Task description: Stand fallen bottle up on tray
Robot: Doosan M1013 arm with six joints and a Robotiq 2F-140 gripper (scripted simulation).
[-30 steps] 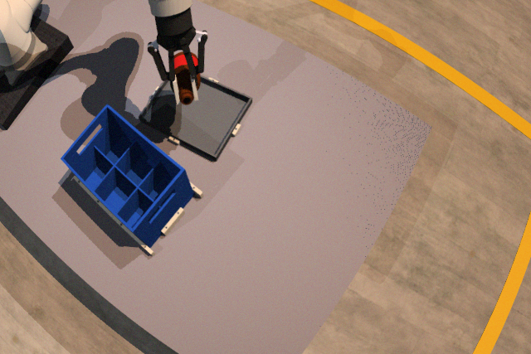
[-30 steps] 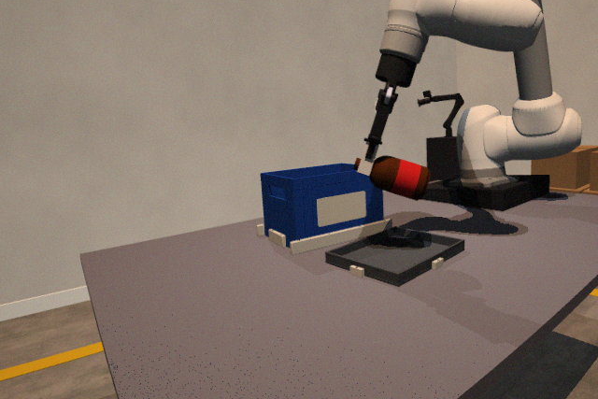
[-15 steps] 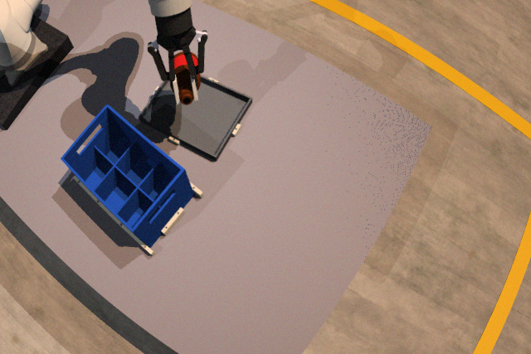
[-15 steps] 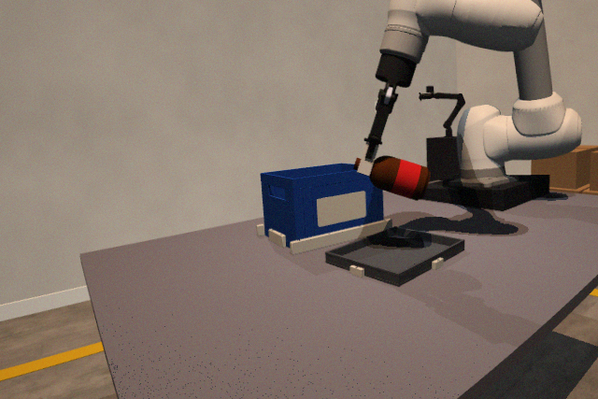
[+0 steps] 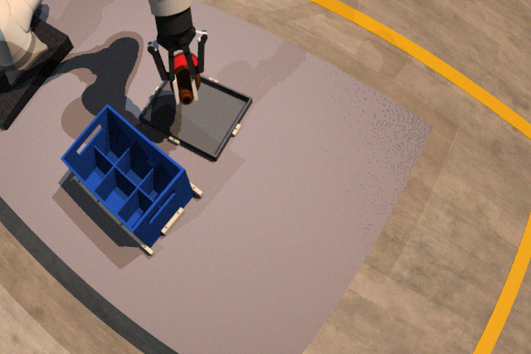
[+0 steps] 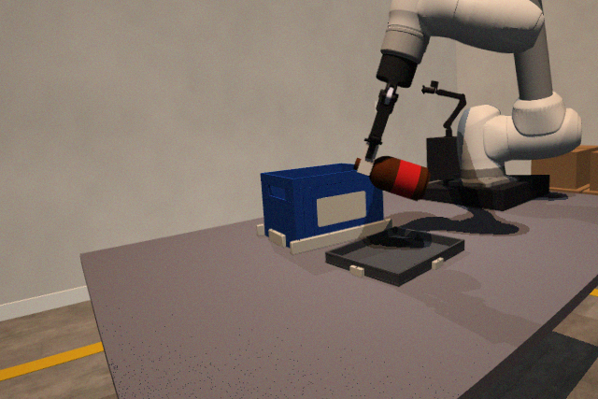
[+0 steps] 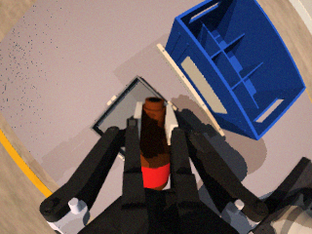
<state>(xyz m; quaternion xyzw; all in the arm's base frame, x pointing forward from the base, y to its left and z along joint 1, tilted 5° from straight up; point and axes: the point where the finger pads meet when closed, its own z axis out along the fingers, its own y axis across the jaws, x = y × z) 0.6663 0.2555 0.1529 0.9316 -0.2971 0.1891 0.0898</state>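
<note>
Right now my hand is 4 cm above the bottle, 3 cm to the right of it and 3 cm past it. The rest, counted from my hand: dark tray 21 cm below, 4 cm to the left, 4 cm behind; blue crate 23 cm to the right, 14 cm below.
</note>
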